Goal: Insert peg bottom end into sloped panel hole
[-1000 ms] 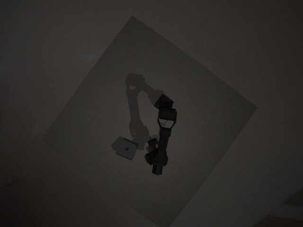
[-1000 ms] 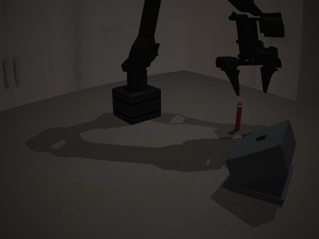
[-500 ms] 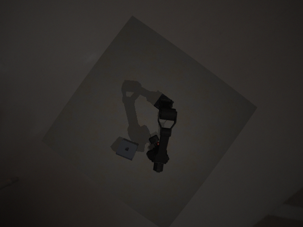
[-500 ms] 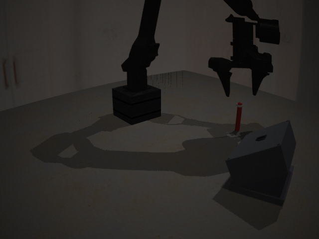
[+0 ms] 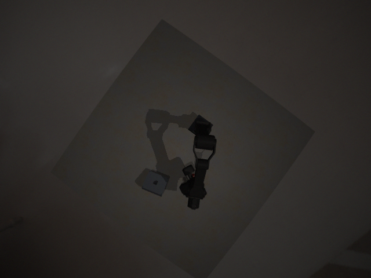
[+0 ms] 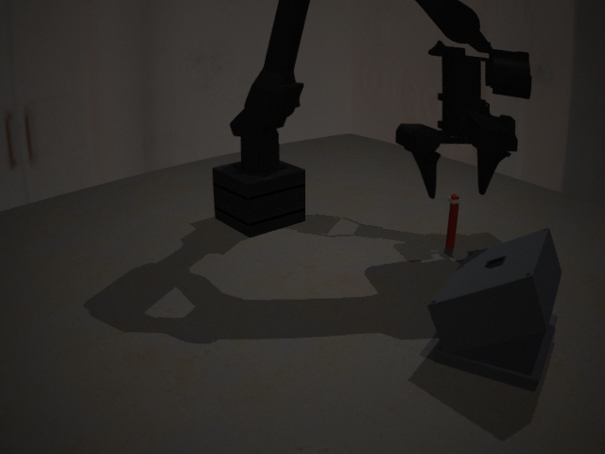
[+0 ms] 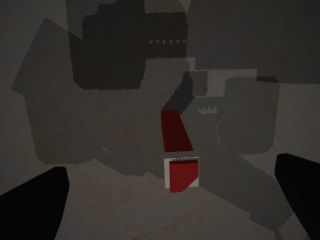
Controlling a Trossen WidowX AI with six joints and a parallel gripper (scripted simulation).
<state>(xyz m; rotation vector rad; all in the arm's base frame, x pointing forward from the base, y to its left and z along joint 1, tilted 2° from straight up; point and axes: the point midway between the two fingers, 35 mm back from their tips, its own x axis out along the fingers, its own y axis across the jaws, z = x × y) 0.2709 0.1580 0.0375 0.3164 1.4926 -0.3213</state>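
Right now the red square peg is 2 cm below my gripper tip. The rest, counted from my gripper tip: grey sloped panel (18 cm ahead, 16 cm to the right, 2 cm below); flat grey base plate (19 cm ahead, 16 cm to the right, 7 cm below).
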